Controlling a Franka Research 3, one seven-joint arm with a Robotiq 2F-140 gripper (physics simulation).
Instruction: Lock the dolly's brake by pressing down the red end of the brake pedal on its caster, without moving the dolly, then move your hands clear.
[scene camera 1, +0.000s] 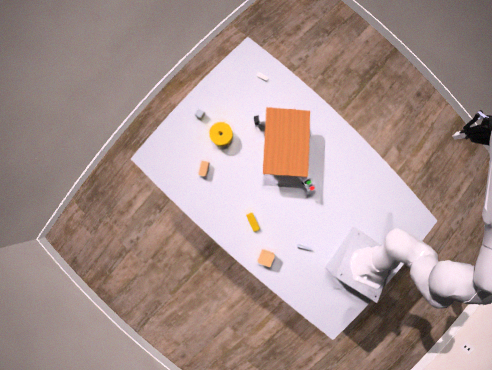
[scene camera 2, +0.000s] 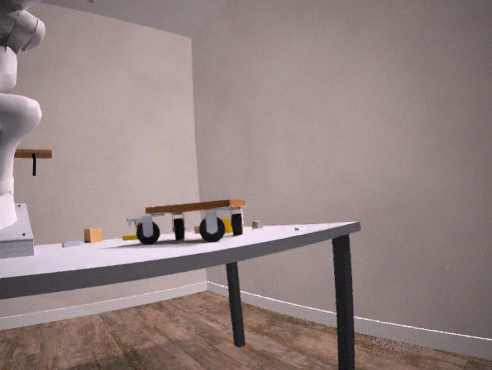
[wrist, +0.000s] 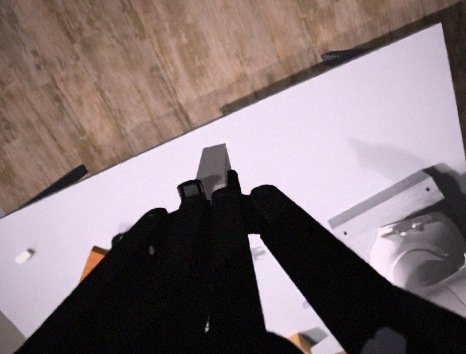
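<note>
My gripper (wrist: 218, 163) is visible. So is a dolly, at (scene camera 1: 287, 131) and at (scene camera 2: 212, 228).
</note>
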